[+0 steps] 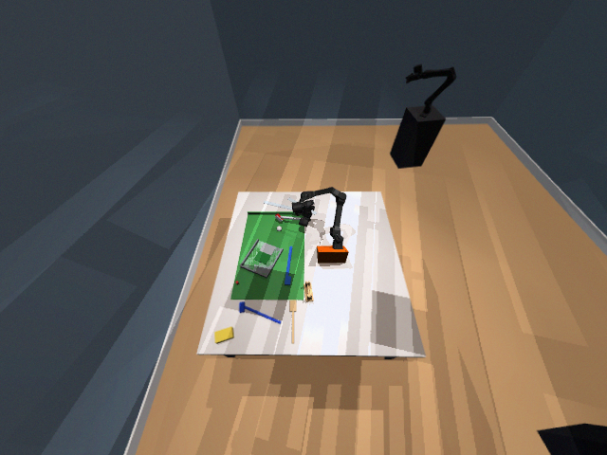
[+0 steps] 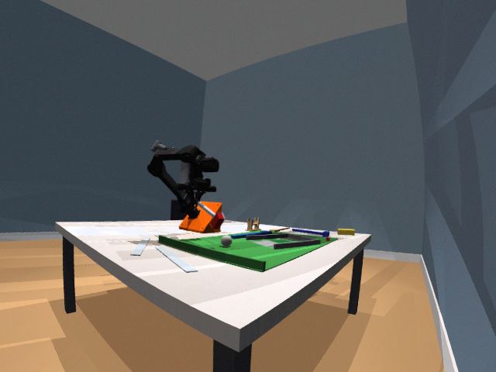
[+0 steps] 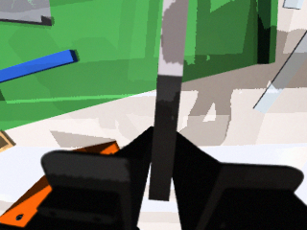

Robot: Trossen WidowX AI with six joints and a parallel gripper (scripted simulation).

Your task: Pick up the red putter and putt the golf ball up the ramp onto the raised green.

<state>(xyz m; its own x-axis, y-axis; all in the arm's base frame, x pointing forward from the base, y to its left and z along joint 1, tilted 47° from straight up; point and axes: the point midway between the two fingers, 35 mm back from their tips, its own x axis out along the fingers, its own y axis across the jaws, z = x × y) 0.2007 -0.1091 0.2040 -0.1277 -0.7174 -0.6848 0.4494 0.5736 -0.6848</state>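
My gripper tip is now 110 mm short of the red putter and 50 mm to the left of it. The rest, counted from my gripper tip: golf ball (210 mm ahead, 110 mm below, 60 mm to the right); then wooden stand (480 mm to the left, 100 mm below, 60 mm ahead); then wooden stick (610 mm to the left, 180 mm ahead, 130 mm below).
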